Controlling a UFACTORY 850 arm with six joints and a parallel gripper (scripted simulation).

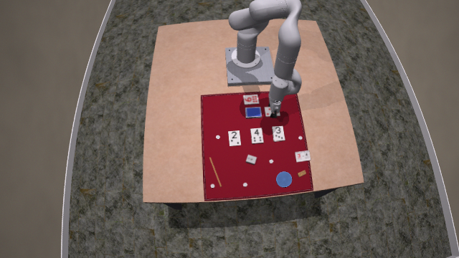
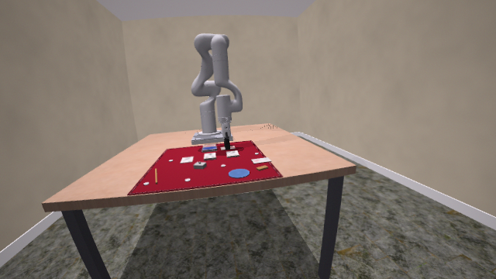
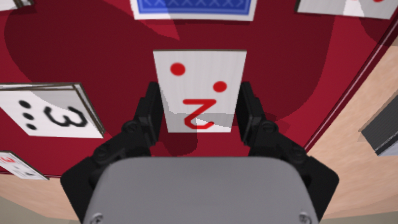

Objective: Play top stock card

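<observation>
My gripper is now 18 cm short of the red card cloth, 11 cm to the left of it and 3 cm above it. Round my hand: blue disc: 41 cm ahead, 4 cm to the left, 1 cm below; grey block: 29 cm ahead, 14 cm to the right; wooden stick: 36 cm ahead, 33 cm to the right, 1 cm below.
</observation>
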